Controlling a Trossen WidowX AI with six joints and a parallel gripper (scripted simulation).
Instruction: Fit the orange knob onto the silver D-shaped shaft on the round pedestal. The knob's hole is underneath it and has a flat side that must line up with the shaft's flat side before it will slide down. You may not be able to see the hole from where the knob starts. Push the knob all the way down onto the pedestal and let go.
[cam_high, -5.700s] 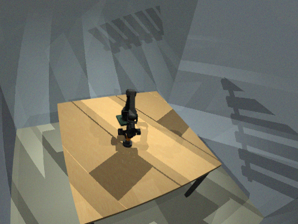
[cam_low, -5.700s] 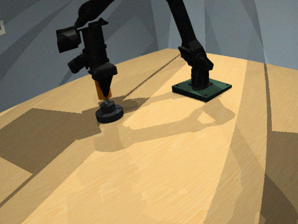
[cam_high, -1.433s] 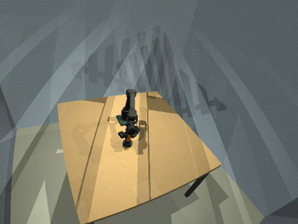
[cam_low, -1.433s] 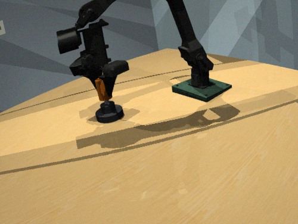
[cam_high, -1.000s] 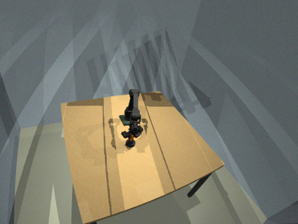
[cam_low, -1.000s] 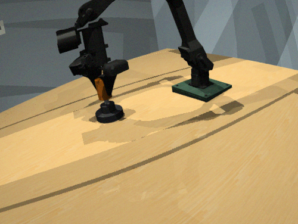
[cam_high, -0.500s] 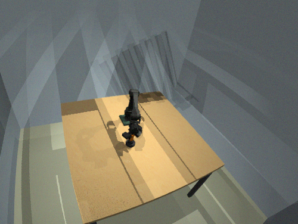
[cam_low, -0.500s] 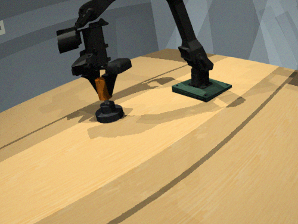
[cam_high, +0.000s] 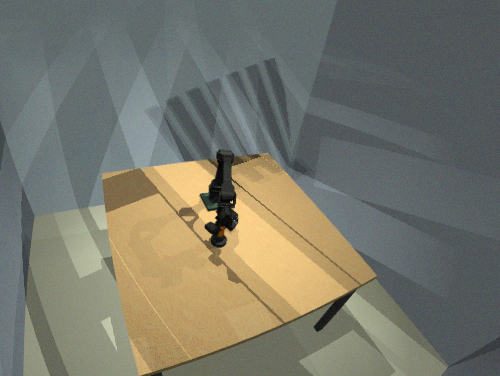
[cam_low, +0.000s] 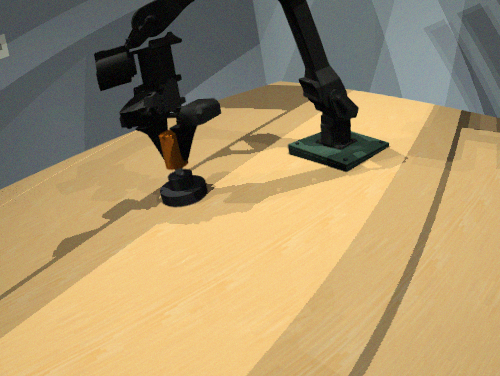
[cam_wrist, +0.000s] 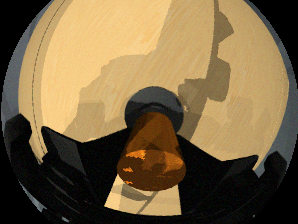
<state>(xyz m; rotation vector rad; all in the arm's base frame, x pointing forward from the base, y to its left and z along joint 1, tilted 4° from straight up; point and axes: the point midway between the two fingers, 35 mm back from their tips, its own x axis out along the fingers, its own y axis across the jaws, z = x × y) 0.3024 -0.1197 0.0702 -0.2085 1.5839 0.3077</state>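
Right now my gripper tip is 3 cm below the orange knob. The rest, counted from my gripper tip: round pedestal (4 cm below).
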